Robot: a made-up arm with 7 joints. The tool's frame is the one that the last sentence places.
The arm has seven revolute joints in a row. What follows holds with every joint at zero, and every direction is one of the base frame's.
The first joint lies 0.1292 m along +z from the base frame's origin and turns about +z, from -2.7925 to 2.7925 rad.
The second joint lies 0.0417 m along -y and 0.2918 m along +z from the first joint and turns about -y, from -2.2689 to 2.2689 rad.
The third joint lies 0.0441 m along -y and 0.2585 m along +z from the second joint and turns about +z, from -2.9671 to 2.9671 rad.
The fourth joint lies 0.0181 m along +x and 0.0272 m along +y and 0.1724 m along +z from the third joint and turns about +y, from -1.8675 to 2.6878 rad.
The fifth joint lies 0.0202 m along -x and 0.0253 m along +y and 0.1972 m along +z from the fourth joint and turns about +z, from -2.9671 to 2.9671 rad.
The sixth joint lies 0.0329 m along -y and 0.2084 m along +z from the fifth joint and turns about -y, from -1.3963 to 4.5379 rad.
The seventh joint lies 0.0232 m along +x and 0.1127 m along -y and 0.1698 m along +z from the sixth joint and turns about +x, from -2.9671 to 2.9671 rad.
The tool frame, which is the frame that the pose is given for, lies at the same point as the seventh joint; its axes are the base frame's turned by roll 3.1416, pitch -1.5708 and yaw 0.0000 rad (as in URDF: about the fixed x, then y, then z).
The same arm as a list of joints. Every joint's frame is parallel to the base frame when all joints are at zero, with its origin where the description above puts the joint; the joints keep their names.
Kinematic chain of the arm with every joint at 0, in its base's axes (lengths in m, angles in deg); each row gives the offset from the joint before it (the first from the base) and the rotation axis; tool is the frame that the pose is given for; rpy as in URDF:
joint 1: xyz 0 0 0.1292 axis +z
joint 2: xyz 0 -0.0417 0.2918 axis -y
joint 3: xyz 0 -0.0441 0.2585 axis +z
joint 4: xyz 0.0181 0.0272 0.1724 axis +y
joint 5: xyz -0.0202 0.0253 0.1972 axis +z
joint 6: xyz 0 -0.0329 0.2084 axis -y
joint 7: xyz 0.0232 -0.1127 0.1698 axis +x
tool: xyz 0 0 0 rpy -180 -90 0
Joint limits (deg, base to tool): -160..160 -130..130 -170..170 -107..154 -170..170 -80..260 -170..170

